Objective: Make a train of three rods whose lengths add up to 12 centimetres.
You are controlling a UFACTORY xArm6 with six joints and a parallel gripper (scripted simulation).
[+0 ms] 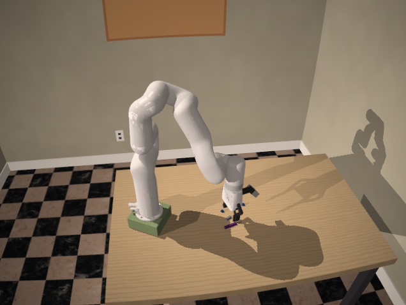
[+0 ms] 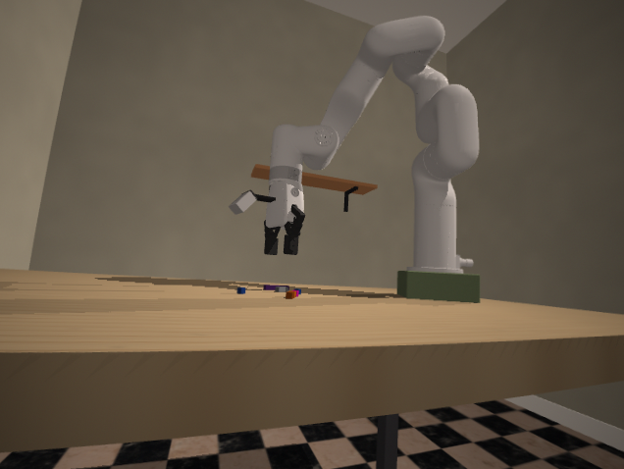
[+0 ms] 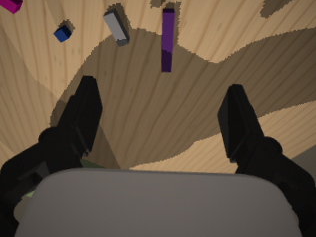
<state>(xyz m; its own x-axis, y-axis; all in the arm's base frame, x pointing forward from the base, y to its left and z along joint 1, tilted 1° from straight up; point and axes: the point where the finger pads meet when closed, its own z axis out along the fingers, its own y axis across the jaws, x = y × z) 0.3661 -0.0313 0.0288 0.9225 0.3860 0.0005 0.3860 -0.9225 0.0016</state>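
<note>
My hand is 8 cm above the purple rod and 1 cm to the left of it. Round my hand: grey rod 8 cm below, 4 cm to the left; orange rod 17 cm to the left, 8 cm below, 1 cm behind; magenta rod 14 cm to the left, 8 cm below, 2 cm behind.
</note>
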